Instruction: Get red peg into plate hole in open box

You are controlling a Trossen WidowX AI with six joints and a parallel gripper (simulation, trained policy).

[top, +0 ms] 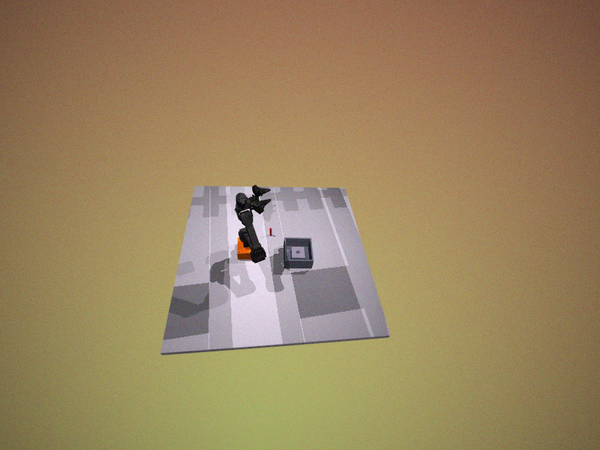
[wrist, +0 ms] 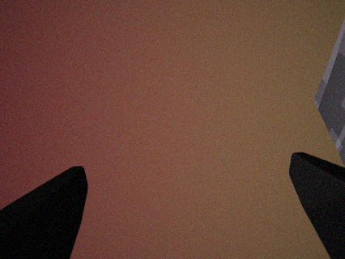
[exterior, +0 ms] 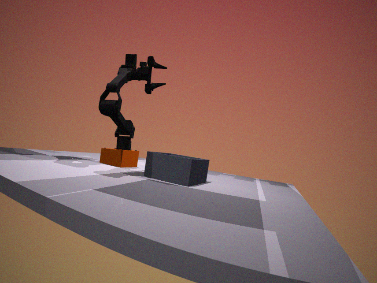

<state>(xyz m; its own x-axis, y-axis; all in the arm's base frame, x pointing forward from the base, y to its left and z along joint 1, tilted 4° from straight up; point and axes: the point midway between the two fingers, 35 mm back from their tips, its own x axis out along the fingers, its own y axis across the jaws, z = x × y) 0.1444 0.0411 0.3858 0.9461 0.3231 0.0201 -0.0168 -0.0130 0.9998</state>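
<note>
Right now my gripper tip is 44 cm above the red peg, 6 cm to the right of it and 2 cm short of it. Also, from my gripper tip: light plate: 43 cm below, 18 cm ahead, 15 cm to the right; then dark box: 45 cm below, 18 cm ahead, 15 cm to the right.
</note>
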